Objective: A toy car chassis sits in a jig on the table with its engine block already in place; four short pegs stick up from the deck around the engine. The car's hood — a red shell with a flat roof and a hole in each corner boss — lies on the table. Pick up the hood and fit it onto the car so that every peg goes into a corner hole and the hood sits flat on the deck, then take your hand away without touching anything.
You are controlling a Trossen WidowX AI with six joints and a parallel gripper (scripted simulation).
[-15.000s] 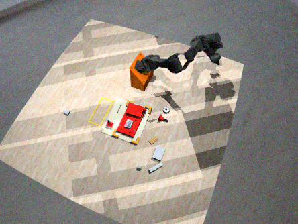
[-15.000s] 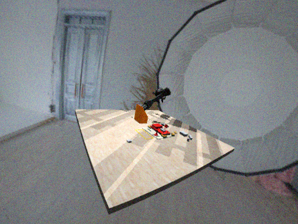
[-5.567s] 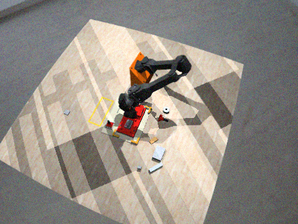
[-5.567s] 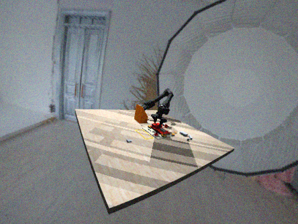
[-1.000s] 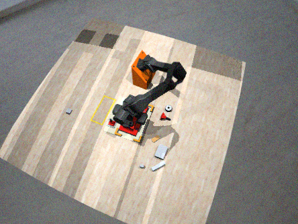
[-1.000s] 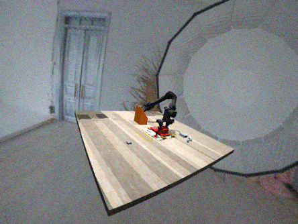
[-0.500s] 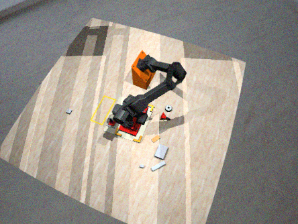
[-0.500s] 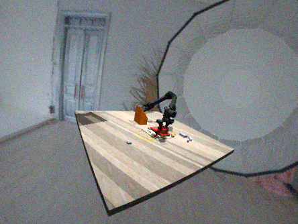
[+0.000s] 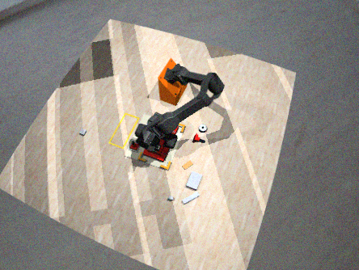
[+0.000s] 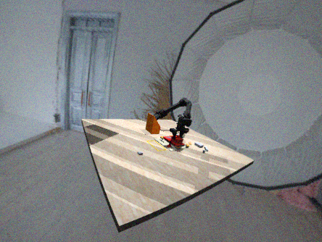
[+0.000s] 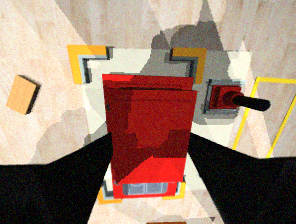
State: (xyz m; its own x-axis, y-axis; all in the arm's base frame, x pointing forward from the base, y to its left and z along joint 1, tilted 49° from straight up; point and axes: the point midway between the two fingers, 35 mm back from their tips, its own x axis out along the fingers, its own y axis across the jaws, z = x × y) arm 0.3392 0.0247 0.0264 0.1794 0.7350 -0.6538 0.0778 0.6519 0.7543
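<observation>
Right now my gripper tip is 10 mm to the right of the grey engine block and 30 mm above it. Also, from my gripper tip: wheel: 160 mm behind, 180 mm to the left, 50 mm below; then red hood: 10 mm above; then tan piece: 40 mm ahead, 160 mm to the left, 50 mm below.
</observation>
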